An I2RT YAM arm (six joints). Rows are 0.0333 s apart.
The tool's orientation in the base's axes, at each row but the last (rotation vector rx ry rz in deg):
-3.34 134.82 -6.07
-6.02 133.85 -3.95
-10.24 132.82 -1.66
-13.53 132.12 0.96
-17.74 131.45 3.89
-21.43 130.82 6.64
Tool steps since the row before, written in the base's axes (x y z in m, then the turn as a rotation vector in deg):
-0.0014 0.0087 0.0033 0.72 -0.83 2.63
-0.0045 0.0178 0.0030 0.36 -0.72 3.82
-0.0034 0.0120 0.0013 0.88 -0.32 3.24
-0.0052 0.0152 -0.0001 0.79 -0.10 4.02
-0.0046 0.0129 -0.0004 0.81 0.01 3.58
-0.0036 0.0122 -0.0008 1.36 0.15 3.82
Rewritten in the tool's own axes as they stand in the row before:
-0.0020 0.0084 -0.0038 -2.30 -1.08 -1.29
-0.0008 0.0177 -0.0056 -2.91 -1.05 -2.38
-0.0003 0.0122 -0.0029 -2.90 -0.67 -1.59
0.0010 0.0159 -0.0024 -3.45 -0.49 -2.16
0.0007 0.0136 -0.0012 -3.16 -0.37 -1.84
0.0001 0.0127 0.0004 -3.72 -0.41 -1.58

